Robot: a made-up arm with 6 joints. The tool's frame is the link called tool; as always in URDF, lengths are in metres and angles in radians. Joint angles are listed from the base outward. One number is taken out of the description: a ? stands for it. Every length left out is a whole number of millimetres.
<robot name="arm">
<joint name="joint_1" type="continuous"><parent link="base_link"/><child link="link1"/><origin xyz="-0.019 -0.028 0.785"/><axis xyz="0 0 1"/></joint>
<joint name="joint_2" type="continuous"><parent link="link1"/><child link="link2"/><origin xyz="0.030 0.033 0.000"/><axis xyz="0 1 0"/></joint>
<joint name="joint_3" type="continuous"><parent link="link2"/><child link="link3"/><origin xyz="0.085 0.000 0.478"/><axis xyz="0 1 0"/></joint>
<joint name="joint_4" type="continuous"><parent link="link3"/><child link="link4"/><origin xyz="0.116 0.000 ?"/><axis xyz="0 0 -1"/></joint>
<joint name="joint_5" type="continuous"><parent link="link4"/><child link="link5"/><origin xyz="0.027 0.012 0.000"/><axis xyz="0 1 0"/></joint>
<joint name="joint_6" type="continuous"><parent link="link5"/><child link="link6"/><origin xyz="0.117 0.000 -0.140"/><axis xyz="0 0 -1"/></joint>
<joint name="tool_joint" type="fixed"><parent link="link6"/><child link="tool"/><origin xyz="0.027 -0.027 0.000" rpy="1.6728 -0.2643 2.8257"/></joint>
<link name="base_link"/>
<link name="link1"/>
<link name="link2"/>
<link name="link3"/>
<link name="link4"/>
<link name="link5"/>
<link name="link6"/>
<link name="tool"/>
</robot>
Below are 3 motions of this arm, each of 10 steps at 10 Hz.
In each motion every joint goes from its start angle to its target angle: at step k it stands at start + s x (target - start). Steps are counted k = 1, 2, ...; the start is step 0. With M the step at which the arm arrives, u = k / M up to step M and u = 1 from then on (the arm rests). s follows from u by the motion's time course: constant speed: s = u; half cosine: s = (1 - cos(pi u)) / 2; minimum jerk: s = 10 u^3 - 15 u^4 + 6 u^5.
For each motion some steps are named. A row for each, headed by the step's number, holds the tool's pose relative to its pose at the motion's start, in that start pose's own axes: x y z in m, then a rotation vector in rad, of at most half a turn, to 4 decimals.
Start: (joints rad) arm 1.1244 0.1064 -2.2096 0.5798 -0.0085 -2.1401
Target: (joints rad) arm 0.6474 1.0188 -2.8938 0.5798 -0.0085 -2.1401
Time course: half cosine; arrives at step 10
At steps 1, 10:
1: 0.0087 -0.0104 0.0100 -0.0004 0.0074 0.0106
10: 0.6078 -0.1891 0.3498 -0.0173 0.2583 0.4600

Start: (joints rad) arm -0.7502 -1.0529 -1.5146 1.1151 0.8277 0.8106
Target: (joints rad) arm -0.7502 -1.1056 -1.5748 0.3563 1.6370 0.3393
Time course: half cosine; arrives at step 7
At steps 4, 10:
4: 0.0391 -0.0132 -0.0424 0.7101 0.3676 -0.1144
10: 0.0461 0.0102 -0.0811 1.1603 0.4623 -0.1678

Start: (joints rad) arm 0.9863 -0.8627 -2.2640 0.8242 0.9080 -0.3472
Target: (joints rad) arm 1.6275 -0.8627 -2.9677 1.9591 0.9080 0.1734
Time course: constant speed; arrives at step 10
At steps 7, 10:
7: -0.0288 0.4465 -0.0545 -1.4253 -0.3609 -0.0552
10: 0.0139 0.6281 -0.1772 -2.0260 -0.3288 0.0730

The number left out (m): -0.599
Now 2 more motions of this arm.
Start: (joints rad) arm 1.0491 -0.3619 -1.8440 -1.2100 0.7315 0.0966
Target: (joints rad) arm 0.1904 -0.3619 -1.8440 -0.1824 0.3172 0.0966
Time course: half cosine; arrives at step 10
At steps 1, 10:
1: 0.0018 -0.0076 -0.0052 -0.0047 -0.0120 0.0079
10: 0.1213 -0.1737 -0.3532 0.0344 -0.7072 0.0270

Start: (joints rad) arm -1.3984 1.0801 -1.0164 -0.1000 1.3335 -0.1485
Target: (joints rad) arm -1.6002 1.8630 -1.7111 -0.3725 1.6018 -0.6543
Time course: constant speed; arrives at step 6
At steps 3, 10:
3: -0.1821 -0.0223 -0.0199 0.1100 0.2706 0.1484
10: -0.3539 -0.1167 -0.0134 0.1800 0.5542 0.3025

